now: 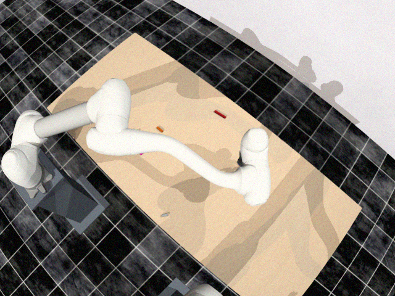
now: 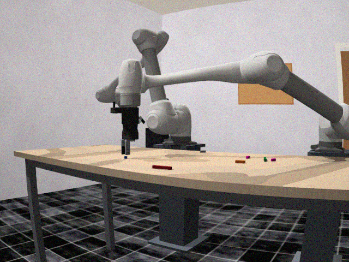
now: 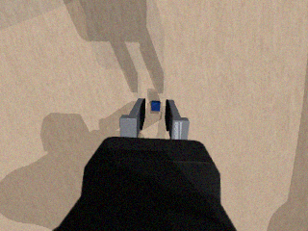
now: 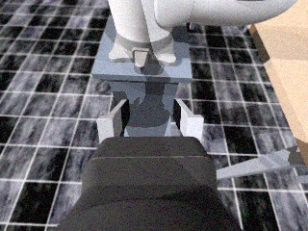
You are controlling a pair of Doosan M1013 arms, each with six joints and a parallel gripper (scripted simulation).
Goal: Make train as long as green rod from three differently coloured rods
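The blue rod is 30 mm below my left hand. Round my left hand: orange rod (160 mm behind, 460 mm to the left, 30 mm below); then grey rod (450 mm behind, 110 mm to the left, 30 mm below); then red rod (130 mm ahead, 300 mm to the left, 30 mm below).
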